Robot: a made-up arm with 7 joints.
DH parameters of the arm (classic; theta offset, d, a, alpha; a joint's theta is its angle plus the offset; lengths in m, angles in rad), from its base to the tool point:
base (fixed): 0 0 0 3.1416
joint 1: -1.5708 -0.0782 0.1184 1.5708
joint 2: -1.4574 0 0.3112 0
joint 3: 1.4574 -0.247 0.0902 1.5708
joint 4: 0 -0.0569 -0.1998 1.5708
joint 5: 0 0.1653 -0.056 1.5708
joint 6: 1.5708 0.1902 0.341 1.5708
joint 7: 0 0.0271 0.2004 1.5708
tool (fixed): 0 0.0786 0 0
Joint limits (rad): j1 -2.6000..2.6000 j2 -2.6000..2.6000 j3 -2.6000..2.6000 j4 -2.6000..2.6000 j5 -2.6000..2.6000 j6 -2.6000..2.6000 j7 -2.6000..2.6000
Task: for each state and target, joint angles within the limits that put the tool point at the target. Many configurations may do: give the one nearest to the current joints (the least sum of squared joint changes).
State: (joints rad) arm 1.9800 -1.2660 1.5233 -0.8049 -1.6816 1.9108 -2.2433
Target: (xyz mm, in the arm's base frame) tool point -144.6 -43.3 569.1
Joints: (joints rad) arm 2.0189 -0.8137 1.6505 -0.9148 -1.5952 1.8788 -2.3452
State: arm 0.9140 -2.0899 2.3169 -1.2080 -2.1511 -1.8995 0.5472
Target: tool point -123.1 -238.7 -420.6
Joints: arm 0.3852 -1.7337 2.1112 -1.2404 -1.4428 -2.0464 -0.0372
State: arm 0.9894 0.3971 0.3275 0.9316 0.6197 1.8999 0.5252
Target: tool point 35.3 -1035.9 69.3
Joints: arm 1.5481 0.3476 0.3490 1.1480 0.1772 1.4873 0.5006
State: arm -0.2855 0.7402 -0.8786 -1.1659 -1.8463 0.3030 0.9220
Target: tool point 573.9 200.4 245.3
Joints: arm -0.9079 0.7929 -1.0929 -0.7187 -1.9404 0.2253 0.7543
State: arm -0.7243 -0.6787 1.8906 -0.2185 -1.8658 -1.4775 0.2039
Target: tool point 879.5 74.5 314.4
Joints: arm -0.9916 -0.8266 1.7809 -0.0032 -1.7758 -1.2790 0.1772
